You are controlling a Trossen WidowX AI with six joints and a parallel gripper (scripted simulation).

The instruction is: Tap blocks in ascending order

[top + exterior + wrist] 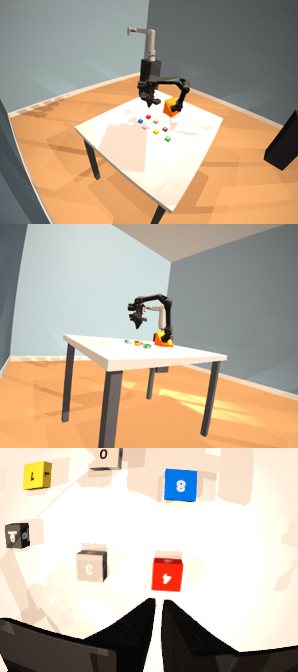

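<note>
My gripper tip is now 50 mm short of the green block, 280 mm to the right of it and 110 mm above it. The rest, counted from my gripper tip: blue block: 80 mm ahead, 10 mm to the right, 110 mm below; red block: 20 mm behind, 10 mm to the right, 110 mm below; light grey block: 30 mm behind, 70 mm to the left, 110 mm below.
</note>
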